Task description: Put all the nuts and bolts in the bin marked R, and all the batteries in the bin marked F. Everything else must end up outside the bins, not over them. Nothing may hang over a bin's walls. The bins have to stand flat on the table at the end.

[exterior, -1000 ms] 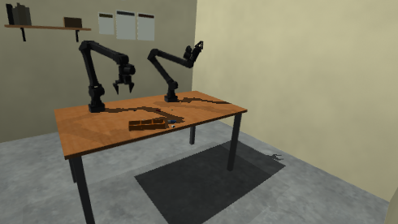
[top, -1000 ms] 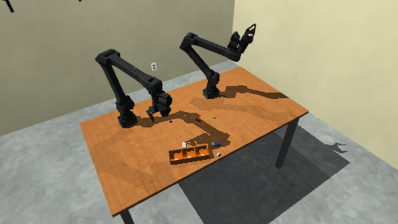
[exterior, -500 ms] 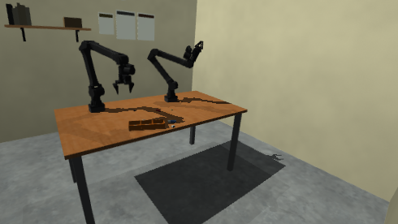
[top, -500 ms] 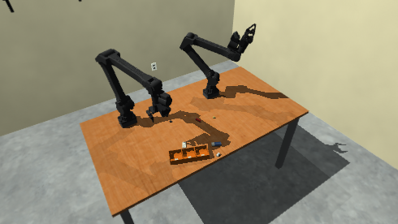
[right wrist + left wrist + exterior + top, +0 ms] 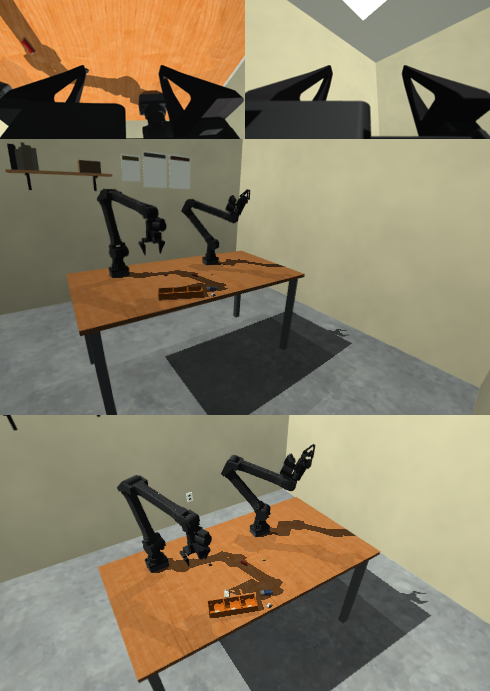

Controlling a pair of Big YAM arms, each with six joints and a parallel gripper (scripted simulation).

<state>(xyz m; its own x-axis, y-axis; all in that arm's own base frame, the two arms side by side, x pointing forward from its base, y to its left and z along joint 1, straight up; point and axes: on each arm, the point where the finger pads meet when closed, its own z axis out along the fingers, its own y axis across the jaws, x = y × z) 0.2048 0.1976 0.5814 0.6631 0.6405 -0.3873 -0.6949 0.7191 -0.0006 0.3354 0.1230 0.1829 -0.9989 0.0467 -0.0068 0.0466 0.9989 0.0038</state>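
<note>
Right now the orange bin unit is 20 cm below my right hand, 20 cm ahead of it and 10 cm to the left of it. Round my right hand: white domino 22 cm below, 11 cm to the left, 10 cm ahead; dark nut 22 cm below, 17 cm behind, 12 cm to the left; red battery 31 cm to the left, 21 cm below, 8 cm behind.
</note>
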